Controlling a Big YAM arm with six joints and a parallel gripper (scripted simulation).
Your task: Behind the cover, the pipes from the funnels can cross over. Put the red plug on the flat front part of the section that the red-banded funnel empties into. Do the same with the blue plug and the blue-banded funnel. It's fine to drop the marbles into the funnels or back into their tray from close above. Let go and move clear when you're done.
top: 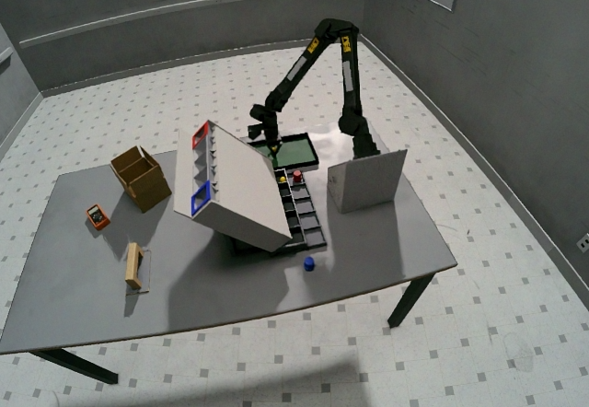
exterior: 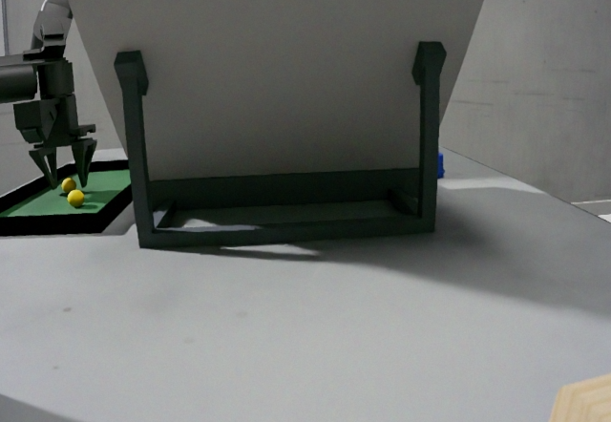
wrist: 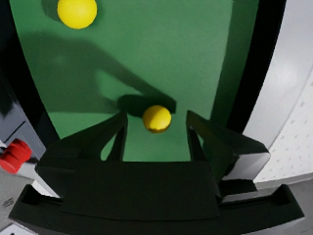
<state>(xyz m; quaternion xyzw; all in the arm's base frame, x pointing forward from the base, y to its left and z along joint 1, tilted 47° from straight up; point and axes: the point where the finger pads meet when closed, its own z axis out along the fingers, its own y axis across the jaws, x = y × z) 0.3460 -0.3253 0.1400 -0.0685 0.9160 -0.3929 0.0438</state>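
My gripper is now 20 mm to the right of the green marble tray and 10 mm above it. The rest, counted from my hand: white sloped cover (100 mm ahead, 360 mm to the left, 190 mm above).
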